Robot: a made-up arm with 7 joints.
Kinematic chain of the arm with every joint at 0, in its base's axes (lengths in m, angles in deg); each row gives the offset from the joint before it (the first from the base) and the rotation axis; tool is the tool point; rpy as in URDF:
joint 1: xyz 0 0 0.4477 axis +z
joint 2: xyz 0 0 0 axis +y
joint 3: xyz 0 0 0.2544 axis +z
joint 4: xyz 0.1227 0 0 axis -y
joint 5: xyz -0.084 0 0.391 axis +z
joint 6: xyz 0 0 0 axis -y
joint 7: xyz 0.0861 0 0 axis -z
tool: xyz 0 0 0 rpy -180 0 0
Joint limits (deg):
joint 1: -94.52..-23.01
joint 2: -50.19..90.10
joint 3: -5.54..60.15
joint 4: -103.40..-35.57
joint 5: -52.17..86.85
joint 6: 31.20..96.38
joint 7: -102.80..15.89
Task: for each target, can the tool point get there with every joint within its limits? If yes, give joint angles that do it. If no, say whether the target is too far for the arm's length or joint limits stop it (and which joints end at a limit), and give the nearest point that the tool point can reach.
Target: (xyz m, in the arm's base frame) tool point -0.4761 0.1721 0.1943
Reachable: no: joint limits stop it (at a limit: joint 1, joint 2, joint 3, joint 4, joint 6) | nearest point -0.1220 -0.1769 -0.0992 | short by 0.577 m
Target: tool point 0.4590 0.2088 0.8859
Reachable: yes | joints -39.24 -13.28 51.74 -77.41 26.78 39.06 -40.77
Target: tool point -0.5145 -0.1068 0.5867
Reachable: no: joint limits stop it (at a limit: joint 1, joint 3, joint 4, joint 5, joint 6) | nearest point -0.1444 -0.4111 0.8460 | short by 0.545 m
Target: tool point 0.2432 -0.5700 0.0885
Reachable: yes | joints -72.35 72.75 4.62 -65.81 21.11 58.21 -81.93
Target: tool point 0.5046 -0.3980 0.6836
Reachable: yes | joints -83.64 17.59 49.93 -83.07 30.65 63.41 -38.29
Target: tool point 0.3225 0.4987 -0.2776
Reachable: no: too far | nearest point 0.3474 0.2644 -0.0226 | short by 0.347 m
